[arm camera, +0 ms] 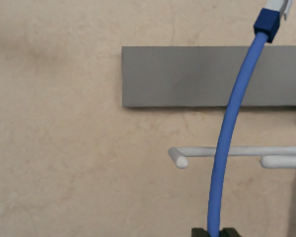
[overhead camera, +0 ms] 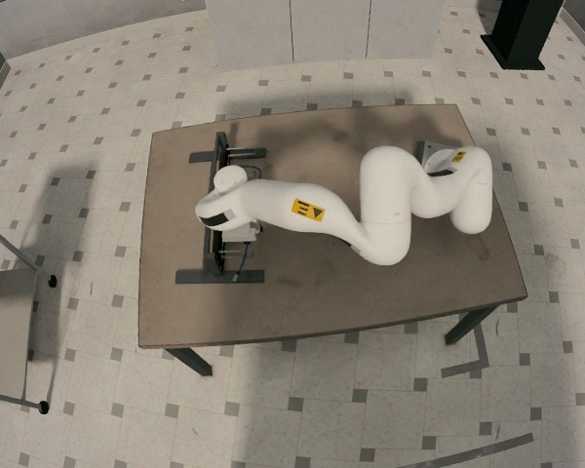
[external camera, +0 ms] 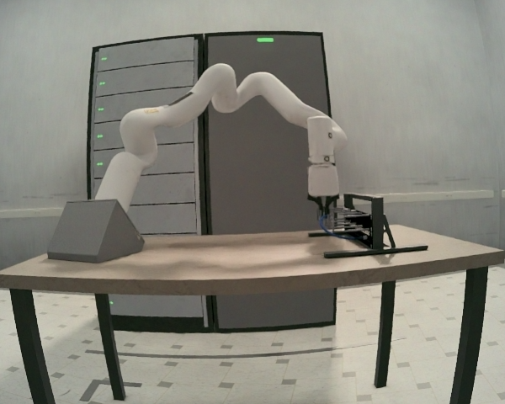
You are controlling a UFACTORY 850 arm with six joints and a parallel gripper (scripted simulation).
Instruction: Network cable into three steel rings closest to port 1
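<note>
The plug lies 110 mm to the left of my hand, 50 mm ahead of it and 20 mm below it. From my hand the other things lie so: black port rack (160 mm to the right, 80 mm ahead, 20 mm below).
</note>
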